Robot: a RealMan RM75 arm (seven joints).
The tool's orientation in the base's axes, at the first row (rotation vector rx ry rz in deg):
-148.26, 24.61, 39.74
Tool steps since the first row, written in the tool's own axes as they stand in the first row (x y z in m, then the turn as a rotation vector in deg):
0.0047, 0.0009, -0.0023, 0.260, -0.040, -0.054
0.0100, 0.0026, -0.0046, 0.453, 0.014, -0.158
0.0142, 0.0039, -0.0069, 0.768, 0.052, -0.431
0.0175, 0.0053, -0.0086, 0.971, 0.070, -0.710
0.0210, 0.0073, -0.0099, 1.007, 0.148, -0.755
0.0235, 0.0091, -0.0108, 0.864, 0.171, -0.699
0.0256, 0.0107, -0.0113, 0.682, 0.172, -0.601
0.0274, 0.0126, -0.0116, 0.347, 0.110, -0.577
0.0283, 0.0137, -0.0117, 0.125, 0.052, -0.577
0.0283, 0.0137, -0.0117, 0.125, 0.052, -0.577
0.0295, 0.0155, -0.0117, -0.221, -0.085, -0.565
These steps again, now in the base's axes. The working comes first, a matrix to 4 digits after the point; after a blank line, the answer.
The tool's axes in the first row as the columns of a matrix, in the base's axes (used below as rounded here):
0.8273, -0.3945, -0.3998
-0.1821, -0.8618, 0.4735
-0.5313, -0.3189, -0.7848

0.0045, -0.0027, -0.0010, 0.252, -0.038, -0.083
0.0091, -0.0062, -0.0025, 0.432, -0.169, -0.121
0.0130, -0.0092, -0.0034, 0.787, -0.389, -0.086
0.0158, -0.0118, -0.0042, 1.060, -0.573, 0.019
0.0185, -0.0148, -0.0057, 1.077, -0.668, 0.010
0.0202, -0.0172, -0.0069, 0.927, -0.636, 0.035
0.0215, -0.0192, -0.0081, 0.737, -0.557, 0.054
0.0223, -0.0213, -0.0095, 0.474, -0.431, 0.233
0.0227, -0.0225, -0.0102, 0.314, -0.341, 0.370
0.0227, -0.0225, -0.0102, 0.314, -0.341, 0.370
0.0230, -0.0243, -0.0114, 0.077, -0.154, 0.588

